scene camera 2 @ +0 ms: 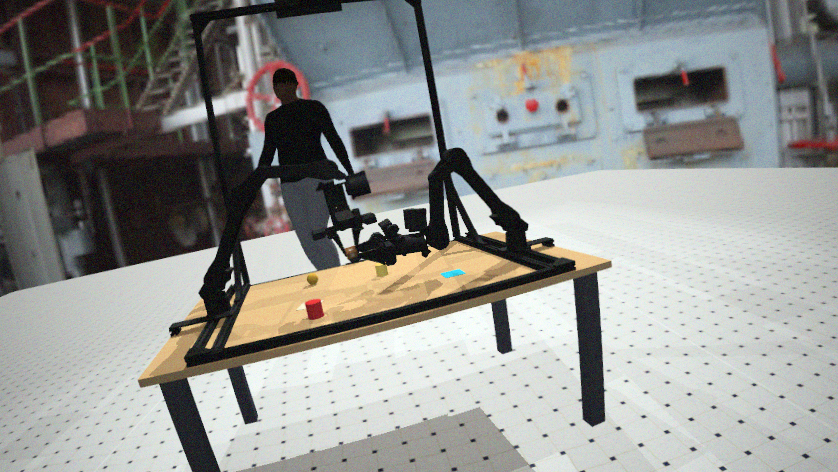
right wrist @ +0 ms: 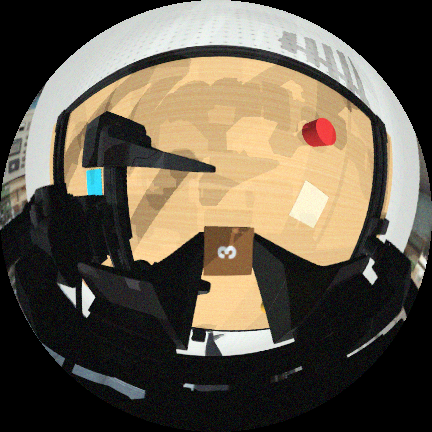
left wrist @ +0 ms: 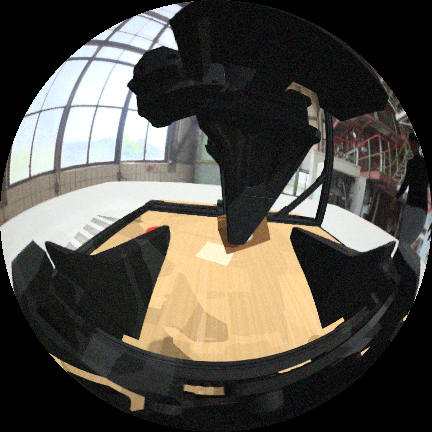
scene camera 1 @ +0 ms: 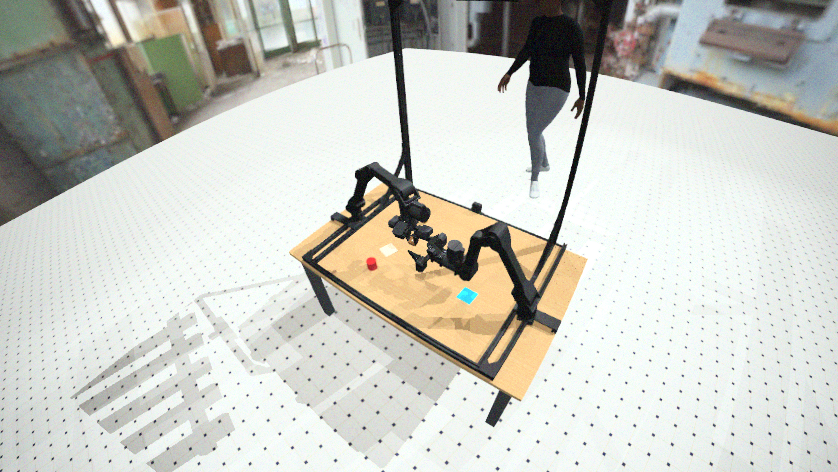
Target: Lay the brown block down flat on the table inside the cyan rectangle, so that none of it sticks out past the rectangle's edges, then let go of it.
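Places are measured from the left arm's base along level axes (x ahead, y left, z up), in centimetres.
Pixels of known places: left gripper, between the fingertips: (scene camera 2: 355, 252) (right wrist: 211, 239) (left wrist: 233, 232) (scene camera 1: 414, 243); right gripper, between the fingertips: (scene camera 2: 351, 254) (right wrist: 226, 237) (left wrist: 232, 233) (scene camera 1: 412, 243); left arm's base, origin of its link: (scene camera 2: 517, 248) (scene camera 1: 525, 314); right arm's base, origin of its link: (scene camera 2: 219, 312) (right wrist: 368, 242) (scene camera 1: 357, 217).
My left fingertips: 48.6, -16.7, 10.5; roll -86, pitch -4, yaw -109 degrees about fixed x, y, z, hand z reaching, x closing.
Observation:
For each thing: its top centre in the pictures, then the offset to it from my left fingertips, as dx, dy, dz. "pt": a spot on its surface instead.
- brown block, centre of its top: (right wrist: 226, 264) (left wrist: 244, 205) (scene camera 2: 350, 246) (scene camera 1: 413, 238) +0.8, -1.0, +1.7
- cyan rectangle, a spot on its surface: (right wrist: 94, 182) (scene camera 2: 451, 273) (scene camera 1: 465, 295) pt -24.3, +11.4, -12.3
- red cylinder, centre of its top: (right wrist: 326, 130) (scene camera 2: 312, 301) (scene camera 1: 371, 260) +18.0, +6.8, -8.2
- cream patch, a spot on its surface: (right wrist: 309, 205) (left wrist: 216, 252) (scene camera 1: 388, 249) pt +14.9, -5.1, -12.3
- yellow ball, centre of its top: (scene camera 2: 311, 273) +4.7, -28.2, -8.5
- yellow block, centre of its top: (scene camera 2: 380, 263) -13.8, -12.1, -8.5
The brown block (scene camera 1: 412, 240) (scene camera 2: 350, 252) (left wrist: 261, 236) (right wrist: 228, 262), with a white 3 on one face, is held above the table by my right gripper (scene camera 1: 412, 238) (right wrist: 226, 237), which is shut on it. My left gripper is open and empty; its fingers point at the block from close by, and in the left wrist view the block shows beyond and between the fingertips. The cyan rectangle (scene camera 1: 467, 295) (scene camera 2: 453, 273) (right wrist: 94, 182) lies on the table away from the block, below and right of the left gripper in scene camera 1.
A red cylinder (scene camera 1: 371, 263) (scene camera 2: 314, 308) (right wrist: 320, 132) stands near a cream patch (scene camera 1: 388, 250) (left wrist: 215, 253) (right wrist: 309, 205). A yellow ball (scene camera 2: 312, 279) and a yellow block (scene camera 2: 381, 270) are farther back in scene camera 2. A black frame borders the table. The two grippers are very close together.

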